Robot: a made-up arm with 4 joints.
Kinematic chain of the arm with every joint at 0, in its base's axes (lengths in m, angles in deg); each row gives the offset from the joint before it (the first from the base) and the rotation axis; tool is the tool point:
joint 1: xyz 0 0 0.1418 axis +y
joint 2: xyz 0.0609 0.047 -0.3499 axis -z
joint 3: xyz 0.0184 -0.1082 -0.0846 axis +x
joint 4: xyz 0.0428 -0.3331 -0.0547 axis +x
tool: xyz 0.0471 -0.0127 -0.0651
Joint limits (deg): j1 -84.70..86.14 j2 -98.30..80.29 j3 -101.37..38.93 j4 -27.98..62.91
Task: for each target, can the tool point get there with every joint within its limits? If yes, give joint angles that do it. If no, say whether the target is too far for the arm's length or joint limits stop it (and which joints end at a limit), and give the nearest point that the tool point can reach.
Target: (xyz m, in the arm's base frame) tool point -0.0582 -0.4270 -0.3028
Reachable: yes | joints 25.64 3.56 -20.95 5.78
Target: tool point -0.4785 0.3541 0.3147
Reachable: no: joint limits stop it (at a limit: joint 2, joint 4) | nearest point -0.4616 -0.1271 0.3086 | short by 0.482 m
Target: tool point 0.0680 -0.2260 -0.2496
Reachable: yes | joints 45.17 -27.55 -59.55 33.17
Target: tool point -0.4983 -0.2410 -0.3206
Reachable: yes | joints 25.15 62.29 13.29 3.43
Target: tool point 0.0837 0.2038 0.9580
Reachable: no: joint limits stop it (at a limit: joint 1, joint 4) | nearest point 0.2645 0.1373 0.6175 | short by 0.391 m
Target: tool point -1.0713 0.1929 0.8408
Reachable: no: too far | nearest point -0.7079 -0.1279 0.4139 | short by 0.646 m
